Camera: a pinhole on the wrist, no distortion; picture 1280 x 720 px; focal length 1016.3 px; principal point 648.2 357.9 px. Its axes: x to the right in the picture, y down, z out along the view. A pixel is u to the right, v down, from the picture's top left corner.
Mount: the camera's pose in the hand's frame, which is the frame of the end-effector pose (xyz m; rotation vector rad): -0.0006 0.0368 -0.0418 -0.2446 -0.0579 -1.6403
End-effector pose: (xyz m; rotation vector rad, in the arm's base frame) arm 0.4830 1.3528 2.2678 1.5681 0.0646 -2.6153
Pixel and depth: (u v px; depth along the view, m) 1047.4 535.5 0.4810
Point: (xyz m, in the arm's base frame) 0.0164 1.3741 2.3669
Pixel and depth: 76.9 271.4 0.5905
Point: 0.0926 0.8381 2.4580
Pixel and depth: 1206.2 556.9 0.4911
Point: -0.0163 1.4494 2.3703
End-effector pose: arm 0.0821 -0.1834 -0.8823 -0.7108 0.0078 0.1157
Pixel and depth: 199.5 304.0 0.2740
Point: 0.0797 0.1076 -0.8639
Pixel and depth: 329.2 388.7 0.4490
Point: 0.1195 0.2565 -0.7743
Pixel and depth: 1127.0 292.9 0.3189
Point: 0.0867 -0.0242 -0.6226
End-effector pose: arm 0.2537 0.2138 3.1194 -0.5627 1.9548 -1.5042
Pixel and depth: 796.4 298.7 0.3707
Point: 0.4678 -0.0204 3.0047
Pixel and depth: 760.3 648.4 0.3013
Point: 0.3382 -0.0268 3.0009
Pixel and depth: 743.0 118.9 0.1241
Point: 0.3239 0.1772 3.0585
